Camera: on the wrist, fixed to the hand. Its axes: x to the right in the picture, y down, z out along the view.
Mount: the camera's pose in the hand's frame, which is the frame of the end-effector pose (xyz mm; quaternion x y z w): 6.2 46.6 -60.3 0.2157 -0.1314 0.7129 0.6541
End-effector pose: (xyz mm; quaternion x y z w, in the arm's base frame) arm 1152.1 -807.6 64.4 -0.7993 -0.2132 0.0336 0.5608
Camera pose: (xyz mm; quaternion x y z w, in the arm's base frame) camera 1189.5 -871.5 45.3 -0.5495 0.3640 0.5728 0.4873
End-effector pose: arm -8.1 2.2 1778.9 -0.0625 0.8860 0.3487 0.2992
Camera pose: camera -57.4 -1.8 1837.2 0.7011 0.6600 0.2585 0.0770
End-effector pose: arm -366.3 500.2 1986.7 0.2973 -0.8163 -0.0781 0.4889
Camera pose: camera -336.6 544.4 2041.6 -0.2923 -0.8271 0.4345 0.2041
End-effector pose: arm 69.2 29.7 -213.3 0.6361 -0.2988 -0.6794 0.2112
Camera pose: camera 124.0 -16.8 -187.2 0.1593 -0.8232 -0.3130 0.4460
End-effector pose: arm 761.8 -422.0 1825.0 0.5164 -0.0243 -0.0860 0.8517
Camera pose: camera 781.4 -349.2 1837.8 0.4929 -0.5145 0.4883 0.5038
